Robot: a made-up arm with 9 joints. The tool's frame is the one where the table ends.
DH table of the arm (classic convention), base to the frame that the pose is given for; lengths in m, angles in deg. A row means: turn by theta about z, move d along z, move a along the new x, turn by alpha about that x. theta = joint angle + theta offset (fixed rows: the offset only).
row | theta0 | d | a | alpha
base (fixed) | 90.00 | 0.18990 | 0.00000 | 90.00
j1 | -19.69 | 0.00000 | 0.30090 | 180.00
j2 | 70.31 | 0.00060 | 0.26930 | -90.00
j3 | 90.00 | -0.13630 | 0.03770 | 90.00
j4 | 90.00 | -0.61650 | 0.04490 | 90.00
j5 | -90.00 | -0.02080 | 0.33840 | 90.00
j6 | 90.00 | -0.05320 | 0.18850 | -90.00
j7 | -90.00 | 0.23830 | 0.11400 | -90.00
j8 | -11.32 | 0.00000 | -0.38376 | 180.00
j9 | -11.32 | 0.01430 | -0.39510 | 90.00
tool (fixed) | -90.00 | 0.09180 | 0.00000 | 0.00
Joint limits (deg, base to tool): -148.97..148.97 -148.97..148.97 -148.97..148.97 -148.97..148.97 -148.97..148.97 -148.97..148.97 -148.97..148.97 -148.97..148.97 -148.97..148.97
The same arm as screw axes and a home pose.
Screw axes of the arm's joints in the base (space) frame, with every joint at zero. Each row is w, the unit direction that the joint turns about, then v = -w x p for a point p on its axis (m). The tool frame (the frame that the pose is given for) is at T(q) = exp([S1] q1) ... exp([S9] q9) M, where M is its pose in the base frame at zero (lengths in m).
S1 = (1, 0, 0, 0.0000, 0.1899, 0.0000)
S2 = (-1, 0, 0, 0.0000, -0.0885, 0.2833)
S3 = (0, -1, 0, -0.1808, 0.0000, 0.0006)
S4 = (0, 0, -1, -0.4196, 0.0371, 0.0000)
S5 = (1, 0, 0, 0.0000, 0.4357, -0.3747)
S6 = (0, 1, 0, -0.7741, 0.0000, 0.0163)
S7 = (0, 0, -1, -0.3215, 0.2048, 0.0000)
S8 = (1, 0, 0, 0.0000, 0.5358, -0.4355)
S9 = (-1, 0, 0, 0.0000, -0.6111, 0.0592)
M: xyz 0.1905 -0.3359 0.7029 (m) rpy 0.0000 0.0000 0.0000 (rad, as in URDF)
Joint limits (rad, base to tool): -2.6000..2.6000 -2.6000..2.6000 -2.6000..2.6000 -2.6000..2.6000 -2.6000..2.6000 -2.6000..2.6000 -2.6000..2.6000 -2.6000..2.6000 -2.6000..2.6000

